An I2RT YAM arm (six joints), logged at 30 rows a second.
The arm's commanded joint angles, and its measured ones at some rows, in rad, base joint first. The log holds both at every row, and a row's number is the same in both.
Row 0, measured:
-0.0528, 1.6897, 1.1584, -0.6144, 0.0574, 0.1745
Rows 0 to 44, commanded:
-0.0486, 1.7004, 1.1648, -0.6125, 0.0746, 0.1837
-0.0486, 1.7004, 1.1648, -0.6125, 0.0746, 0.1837
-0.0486, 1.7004, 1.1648, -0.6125, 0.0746, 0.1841
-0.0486, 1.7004, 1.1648, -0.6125, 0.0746, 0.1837
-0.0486, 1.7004, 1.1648, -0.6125, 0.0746, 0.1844
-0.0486, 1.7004, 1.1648, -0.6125, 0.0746, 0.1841
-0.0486, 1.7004, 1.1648, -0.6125, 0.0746, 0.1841
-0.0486, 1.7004, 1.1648, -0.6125, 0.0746, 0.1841
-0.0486, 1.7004, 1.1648, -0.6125, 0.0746, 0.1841
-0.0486, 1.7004, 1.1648, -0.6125, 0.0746, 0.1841
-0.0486, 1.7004, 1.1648, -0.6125, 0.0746, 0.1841
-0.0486, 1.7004, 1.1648, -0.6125, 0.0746, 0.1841
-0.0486, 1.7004, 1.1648, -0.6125, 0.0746, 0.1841
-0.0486, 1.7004, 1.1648, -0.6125, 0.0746, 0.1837
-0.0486, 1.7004, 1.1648, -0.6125, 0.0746, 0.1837
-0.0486, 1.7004, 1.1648, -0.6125, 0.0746, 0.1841
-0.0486, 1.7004, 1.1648, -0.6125, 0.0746, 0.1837
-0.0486, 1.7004, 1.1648, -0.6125, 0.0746, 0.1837
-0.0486, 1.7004, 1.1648, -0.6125, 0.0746, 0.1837
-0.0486, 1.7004, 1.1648, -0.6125, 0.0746, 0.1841
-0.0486, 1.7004, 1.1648, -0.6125, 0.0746, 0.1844
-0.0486, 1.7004, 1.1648, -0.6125, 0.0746, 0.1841
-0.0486, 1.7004, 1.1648, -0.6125, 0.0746, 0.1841
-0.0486, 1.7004, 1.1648, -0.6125, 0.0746, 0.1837
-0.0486, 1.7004, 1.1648, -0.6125, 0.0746, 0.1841
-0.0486, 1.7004, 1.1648, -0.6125, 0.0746, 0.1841
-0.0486, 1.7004, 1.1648, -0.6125, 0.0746, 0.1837
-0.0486, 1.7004, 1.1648, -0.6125, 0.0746, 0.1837
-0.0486, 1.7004, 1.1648, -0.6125, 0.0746, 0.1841
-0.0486, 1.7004, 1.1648, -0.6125, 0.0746, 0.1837
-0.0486, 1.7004, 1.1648, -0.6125, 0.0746, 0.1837
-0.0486, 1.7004, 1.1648, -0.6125, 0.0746, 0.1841
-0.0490, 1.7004, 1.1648, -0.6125, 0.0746, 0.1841
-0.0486, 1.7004, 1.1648, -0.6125, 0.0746, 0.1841
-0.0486, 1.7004, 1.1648, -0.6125, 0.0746, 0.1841
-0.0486, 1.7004, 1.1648, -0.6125, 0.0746, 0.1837
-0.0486, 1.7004, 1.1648, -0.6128, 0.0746, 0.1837
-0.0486, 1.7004, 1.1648, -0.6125, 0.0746, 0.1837
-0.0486, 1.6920, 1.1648, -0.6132, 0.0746, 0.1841
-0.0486, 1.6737, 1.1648, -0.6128, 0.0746, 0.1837
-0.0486, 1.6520, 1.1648, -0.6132, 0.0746, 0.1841
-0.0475, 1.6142, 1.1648, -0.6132, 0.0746, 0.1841
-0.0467, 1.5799, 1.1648, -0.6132, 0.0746, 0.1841
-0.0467, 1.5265, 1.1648, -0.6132, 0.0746, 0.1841
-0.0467, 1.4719, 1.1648, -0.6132, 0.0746, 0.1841
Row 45, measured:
-0.0528, 1.6279, 1.1584, -0.6167, 0.0574, 0.1745
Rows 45 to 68, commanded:
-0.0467, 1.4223, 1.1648, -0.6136, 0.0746, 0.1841
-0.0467, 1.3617, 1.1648, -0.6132, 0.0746, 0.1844
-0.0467, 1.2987, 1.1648, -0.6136, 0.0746, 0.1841
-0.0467, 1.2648, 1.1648, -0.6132, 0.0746, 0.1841
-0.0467, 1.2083, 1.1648, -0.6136, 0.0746, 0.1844
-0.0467, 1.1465, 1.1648, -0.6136, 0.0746, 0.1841
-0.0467, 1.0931, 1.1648, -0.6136, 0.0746, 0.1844
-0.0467, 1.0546, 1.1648, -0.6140, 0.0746, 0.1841
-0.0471, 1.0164, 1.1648, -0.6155, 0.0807, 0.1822
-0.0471, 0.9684, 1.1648, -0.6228, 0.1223, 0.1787
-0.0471, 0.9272, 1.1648, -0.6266, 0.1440, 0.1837
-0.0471, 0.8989, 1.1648, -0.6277, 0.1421, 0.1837
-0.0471, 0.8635, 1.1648, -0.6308, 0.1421, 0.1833
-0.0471, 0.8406, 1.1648, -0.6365, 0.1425, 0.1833
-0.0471, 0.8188, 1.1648, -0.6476, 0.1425, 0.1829
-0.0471, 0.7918, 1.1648, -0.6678, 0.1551, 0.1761
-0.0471, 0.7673, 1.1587, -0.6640, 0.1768, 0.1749
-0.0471, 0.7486, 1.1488, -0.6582, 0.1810, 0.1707
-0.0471, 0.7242, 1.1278, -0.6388, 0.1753, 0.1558
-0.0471, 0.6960, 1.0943, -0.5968, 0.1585, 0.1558
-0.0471, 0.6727, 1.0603, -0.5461, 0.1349, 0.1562
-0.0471, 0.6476, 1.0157, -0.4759, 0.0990, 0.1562
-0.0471, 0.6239, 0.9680, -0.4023, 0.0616, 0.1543
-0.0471, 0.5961, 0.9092, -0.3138, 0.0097, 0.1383
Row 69, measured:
-0.0528, 0.6613, 1.0428, -0.4500, 0.1249, 0.1696
